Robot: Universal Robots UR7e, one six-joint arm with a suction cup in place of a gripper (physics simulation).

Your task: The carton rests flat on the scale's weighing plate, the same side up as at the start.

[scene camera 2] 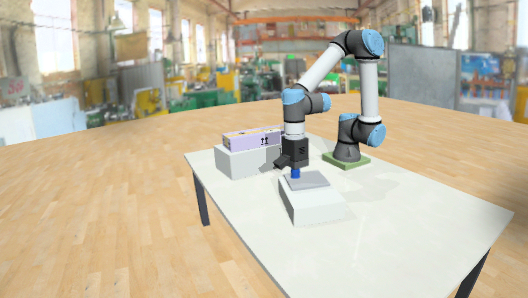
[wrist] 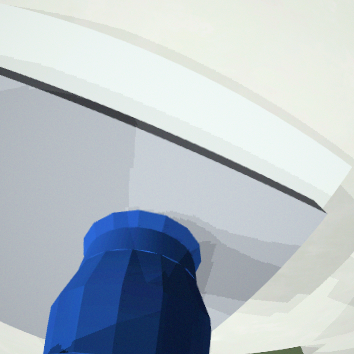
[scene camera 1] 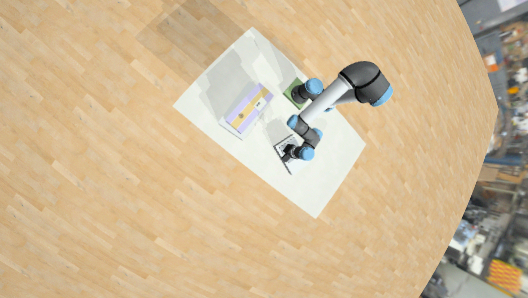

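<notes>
The lilac carton with an orange band lies flat on a white block, arrows on its side pointing up. The scale has a white body and a grey weighing plate. No carton is on the plate. My gripper, a blue suction cup, carries no carton. It points down at the plate, touching it or very close above it; the exact contact cannot be told. In scene camera 1 the arm's tool head hides the cup.
The arm's base stands on a green pad at the table's far side. The white table carries the block, the scale and the base. The block with the carton stands beside the scale, behind the tool head in scene camera 2.
</notes>
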